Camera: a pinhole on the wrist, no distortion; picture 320 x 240 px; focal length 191.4 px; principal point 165.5 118.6 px. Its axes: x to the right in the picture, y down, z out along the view. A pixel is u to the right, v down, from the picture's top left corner.
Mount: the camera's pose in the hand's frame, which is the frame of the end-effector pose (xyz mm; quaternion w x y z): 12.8 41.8 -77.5 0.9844 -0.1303 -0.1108 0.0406
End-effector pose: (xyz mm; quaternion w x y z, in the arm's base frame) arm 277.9 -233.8 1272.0 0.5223 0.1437 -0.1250 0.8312
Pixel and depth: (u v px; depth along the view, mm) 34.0 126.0 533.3
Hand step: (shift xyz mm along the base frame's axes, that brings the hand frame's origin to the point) 90.8 -576.1 137.0
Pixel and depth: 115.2 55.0 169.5
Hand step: 14.6 -97.1 55.5
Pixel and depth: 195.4 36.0 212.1
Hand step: 7.3 -58.1 142.1
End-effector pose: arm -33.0 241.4 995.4 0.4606 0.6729 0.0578 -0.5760
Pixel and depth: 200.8 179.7 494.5
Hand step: -71.7 -427.2 228.8
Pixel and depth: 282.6 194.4 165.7
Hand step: 59.4 -177.5 36.0
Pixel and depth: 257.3 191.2 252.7
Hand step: 34.5 -260.1 73.9
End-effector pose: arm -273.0 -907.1 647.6 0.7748 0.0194 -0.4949 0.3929
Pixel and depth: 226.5 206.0 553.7
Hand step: -578.9 158.1 87.1
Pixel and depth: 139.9 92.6 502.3
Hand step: -391.9 -199.7 41.9
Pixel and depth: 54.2 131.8 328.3
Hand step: -267.9 -139.1 -144.6
